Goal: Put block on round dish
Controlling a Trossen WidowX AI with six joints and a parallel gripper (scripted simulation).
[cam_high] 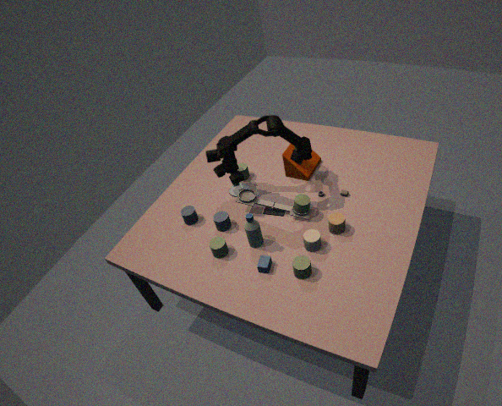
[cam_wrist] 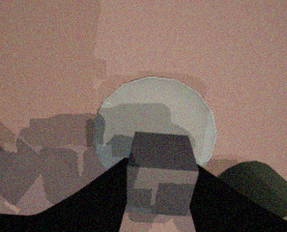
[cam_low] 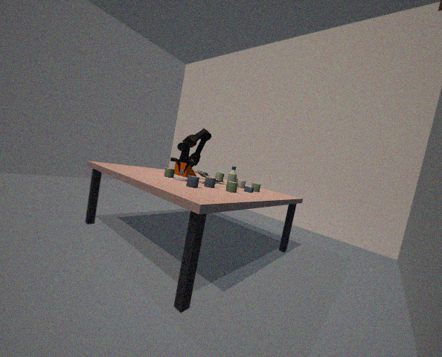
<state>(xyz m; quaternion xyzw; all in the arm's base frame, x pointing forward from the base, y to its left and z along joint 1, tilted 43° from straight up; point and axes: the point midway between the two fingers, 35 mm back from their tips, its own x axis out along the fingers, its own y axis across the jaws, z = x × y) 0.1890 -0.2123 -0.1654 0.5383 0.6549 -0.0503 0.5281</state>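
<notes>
My gripper tip is now 5 cm above the pale round dish. Also, from my gripper tip: bottle (31 cm ahead, 22 cm to the left, 6 cm above); grey block (1 cm above).
</notes>
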